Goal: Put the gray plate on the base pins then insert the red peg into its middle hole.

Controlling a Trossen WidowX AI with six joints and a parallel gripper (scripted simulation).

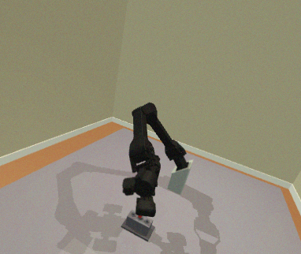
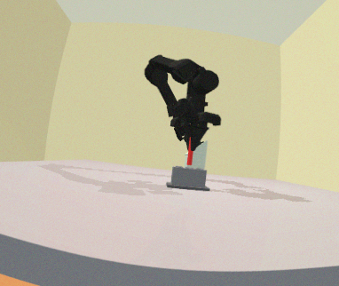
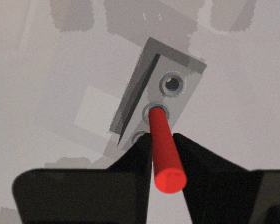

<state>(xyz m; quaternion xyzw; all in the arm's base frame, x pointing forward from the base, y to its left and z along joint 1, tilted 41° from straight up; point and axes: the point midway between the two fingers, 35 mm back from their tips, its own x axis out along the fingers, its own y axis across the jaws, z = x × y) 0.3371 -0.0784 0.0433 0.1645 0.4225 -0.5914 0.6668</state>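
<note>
My gripper tip is 6 cm above the gray plate. The rest, counted from my gripper tip: pin base (10 cm below); then red peg (right at my gripper tip).
</note>
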